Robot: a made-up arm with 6 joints. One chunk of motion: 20 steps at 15 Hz.
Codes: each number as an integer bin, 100 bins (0 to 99) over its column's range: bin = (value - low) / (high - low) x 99, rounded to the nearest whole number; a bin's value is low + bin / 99 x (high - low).
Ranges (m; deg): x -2.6..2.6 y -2.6..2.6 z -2.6..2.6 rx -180..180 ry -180..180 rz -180..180
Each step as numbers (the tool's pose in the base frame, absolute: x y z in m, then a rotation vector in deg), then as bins.
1 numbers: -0.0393 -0.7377 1.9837 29.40 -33.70 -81.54
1 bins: 49 35 87 58 40 27
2 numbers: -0.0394 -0.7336 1.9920 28.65 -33.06 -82.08
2 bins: 49 36 87 57 40 27
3 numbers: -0.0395 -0.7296 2.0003 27.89 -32.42 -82.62
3 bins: 49 36 88 57 41 27
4 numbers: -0.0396 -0.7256 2.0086 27.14 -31.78 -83.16
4 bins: 49 36 88 57 41 27
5 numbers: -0.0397 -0.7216 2.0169 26.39 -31.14 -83.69
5 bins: 49 36 88 57 41 26
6 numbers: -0.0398 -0.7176 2.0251 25.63 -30.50 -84.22
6 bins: 49 36 88 57 41 26
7 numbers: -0.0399 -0.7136 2.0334 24.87 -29.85 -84.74
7 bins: 49 36 88 56 41 26
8 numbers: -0.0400 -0.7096 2.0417 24.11 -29.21 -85.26
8 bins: 49 36 88 56 41 26
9 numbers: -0.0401 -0.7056 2.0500 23.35 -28.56 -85.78
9 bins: 49 36 89 56 42 26
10 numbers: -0.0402 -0.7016 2.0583 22.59 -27.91 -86.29
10 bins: 49 36 89 56 42 26
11 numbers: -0.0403 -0.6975 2.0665 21.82 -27.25 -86.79
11 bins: 49 36 89 56 42 26
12 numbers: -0.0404 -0.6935 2.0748 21.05 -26.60 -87.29
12 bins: 49 36 89 55 42 25
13 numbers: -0.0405 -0.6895 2.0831 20.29 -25.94 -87.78
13 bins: 49 36 89 55 42 25
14 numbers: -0.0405 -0.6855 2.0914 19.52 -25.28 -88.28
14 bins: 49 36 89 55 43 25
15 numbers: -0.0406 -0.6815 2.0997 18.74 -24.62 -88.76
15 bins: 49 37 89 55 43 25
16 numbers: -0.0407 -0.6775 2.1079 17.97 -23.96 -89.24
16 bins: 49 37 90 54 43 25
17 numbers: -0.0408 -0.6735 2.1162 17.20 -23.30 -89.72
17 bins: 49 37 90 54 43 25
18 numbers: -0.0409 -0.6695 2.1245 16.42 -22.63 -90.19
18 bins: 49 37 90 54 43 25
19 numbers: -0.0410 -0.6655 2.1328 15.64 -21.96 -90.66
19 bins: 49 37 90 54 43 25
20 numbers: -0.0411 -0.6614 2.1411 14.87 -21.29 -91.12
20 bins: 49 37 90 54 44 24
